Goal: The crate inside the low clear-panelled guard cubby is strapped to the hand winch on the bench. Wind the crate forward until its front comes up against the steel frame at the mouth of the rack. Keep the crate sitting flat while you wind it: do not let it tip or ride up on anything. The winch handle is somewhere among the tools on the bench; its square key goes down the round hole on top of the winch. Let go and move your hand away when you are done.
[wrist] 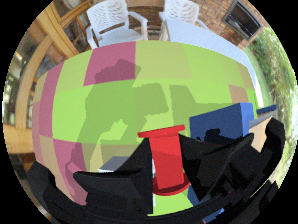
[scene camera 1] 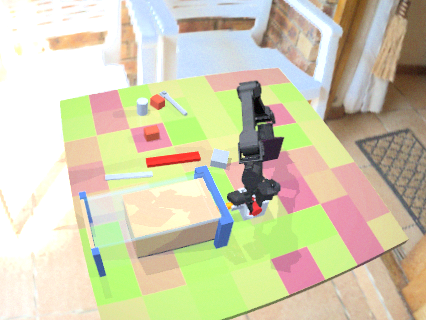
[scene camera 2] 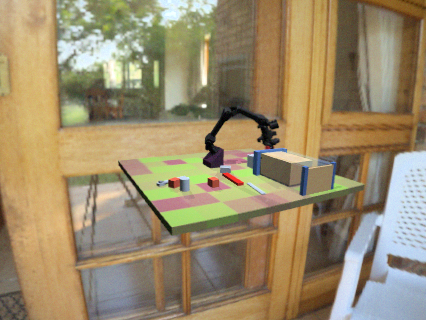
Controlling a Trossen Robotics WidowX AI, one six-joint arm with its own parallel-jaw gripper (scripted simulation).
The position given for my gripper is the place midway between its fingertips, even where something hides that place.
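Scene camera 1 gives me my gripper (scene camera 1: pixel 254 213) and a blue steel frame (scene camera 1: pixel 144 222). In the wrist view I can see my gripper (wrist: pixel 160 138) again, there's a red grip (wrist: pixel 166 156), and you'd also spot the blue steel frame (wrist: pixel 257 123). Scene camera 2 has the blue steel frame (scene camera 2: pixel 307 175) as well.
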